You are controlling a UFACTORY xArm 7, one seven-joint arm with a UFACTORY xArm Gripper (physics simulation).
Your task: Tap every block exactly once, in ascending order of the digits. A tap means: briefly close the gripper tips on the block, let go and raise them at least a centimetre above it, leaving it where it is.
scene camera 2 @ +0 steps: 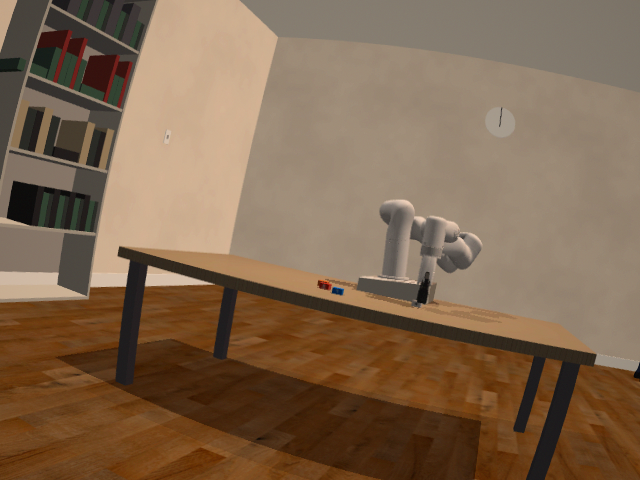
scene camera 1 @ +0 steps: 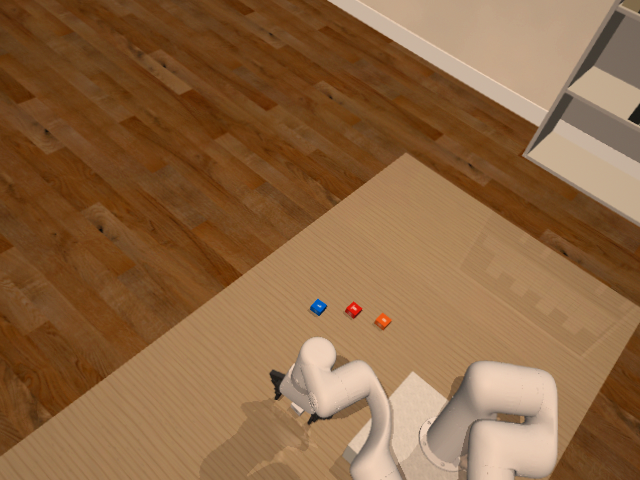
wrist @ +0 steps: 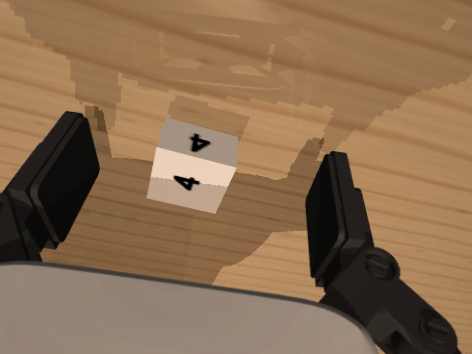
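A white block (wrist: pixel 192 167) (scene camera 1: pixel 297 408) (scene camera 2: pixel 416 304) with a black 4 on two visible faces stands on the table. My gripper (wrist: pixel 205 158) (scene camera 1: pixel 293 408) (scene camera 2: pixel 422 299) is open and empty; its fingers stand wide apart on either side of the white block, with gaps on both sides. The exact height of the tips is hard to tell. In scene camera 1, a blue block (scene camera 1: pixel 318 306) (scene camera 2: pixel 337 290), a red block (scene camera 1: pixel 353 309) (scene camera 2: pixel 325 285) and an orange block (scene camera 1: pixel 383 320) lie in a loose row beyond the arm. Their digits are too small to read.
The wooden table (scene camera 1: pixel 413 206) (scene camera 2: pixel 206 263) carries the arm's pale base plate (scene camera 1: pixel 408 397) (scene camera 2: pixel 382 287) beside the gripper. A bookshelf (scene camera 1: pixel 547 124) (scene camera 2: pixel 116 139) stands away from the table. Shadows of the arm and gripper fall around the white block.
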